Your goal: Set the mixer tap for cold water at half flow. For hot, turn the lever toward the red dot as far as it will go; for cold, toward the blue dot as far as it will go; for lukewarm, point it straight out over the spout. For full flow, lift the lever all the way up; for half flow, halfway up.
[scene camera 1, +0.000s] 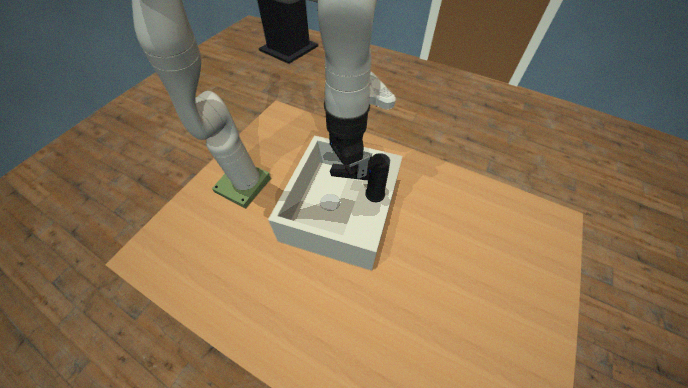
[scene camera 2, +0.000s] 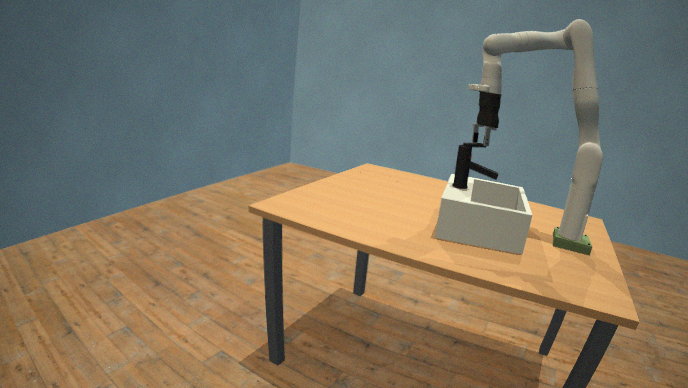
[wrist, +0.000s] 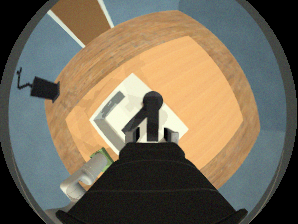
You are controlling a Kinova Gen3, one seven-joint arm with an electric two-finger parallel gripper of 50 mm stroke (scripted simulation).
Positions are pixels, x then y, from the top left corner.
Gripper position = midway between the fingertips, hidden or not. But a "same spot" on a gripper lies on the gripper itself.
gripper: scene camera 1; scene camera 2 480, 144; wrist
same spot on gripper: (scene camera 1: 362, 166) = (wrist: 167, 138)
same spot on black mixer tap: (wrist: 142, 113) = (scene camera 2: 474, 163)
